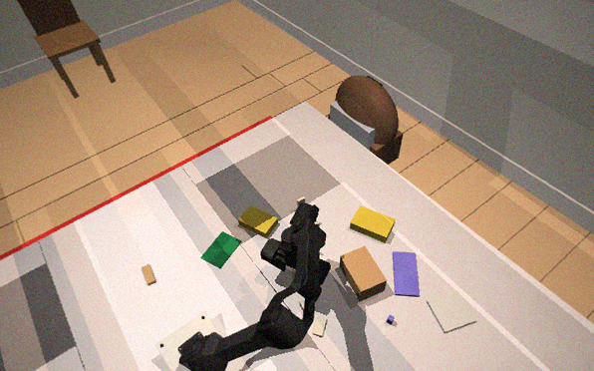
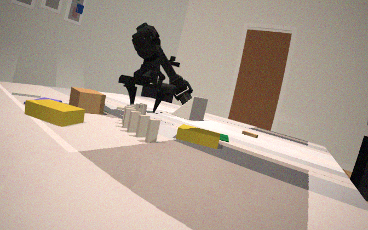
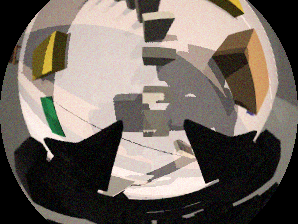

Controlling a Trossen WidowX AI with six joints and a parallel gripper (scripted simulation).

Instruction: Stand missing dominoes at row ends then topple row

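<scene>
My gripper tip is 14 cm short of the brown box and 12 cm to the left of it. The rest, counted from my gripper tip: purple slab 25 cm ahead, 19 cm to the right, 3 cm below; green flat piece 11 cm behind, 23 cm to the left, 3 cm below; tiny blue cube 11 cm ahead, 26 cm to the right, 2 cm below.
</scene>
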